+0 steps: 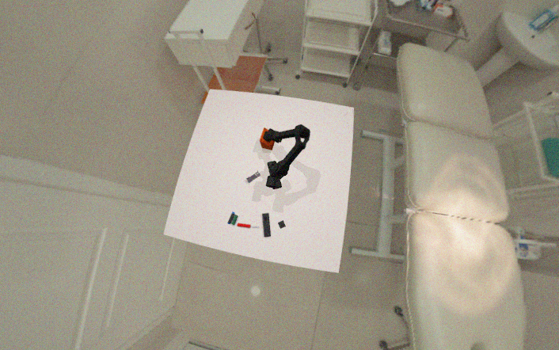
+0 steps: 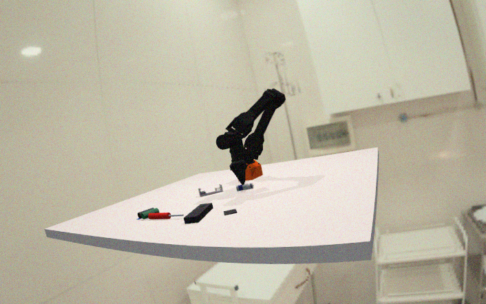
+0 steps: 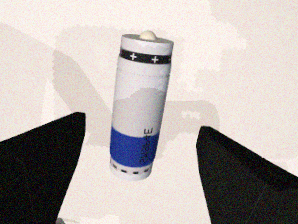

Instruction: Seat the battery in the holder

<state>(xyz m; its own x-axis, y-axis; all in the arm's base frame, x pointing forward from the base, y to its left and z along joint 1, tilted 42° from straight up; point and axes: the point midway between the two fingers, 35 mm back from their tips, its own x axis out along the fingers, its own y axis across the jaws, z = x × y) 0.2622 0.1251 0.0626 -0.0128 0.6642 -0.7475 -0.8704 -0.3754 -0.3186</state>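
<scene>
The battery lies 20 mm below my gripper tip. Also, from my gripper tip: red screwdriver 380 mm ahead, 70 mm to the right, 20 mm below; then black bar 330 mm ahead, 40 mm to the left, 10 mm below; then black square 300 mm ahead, 140 mm to the left, 30 mm below.
</scene>
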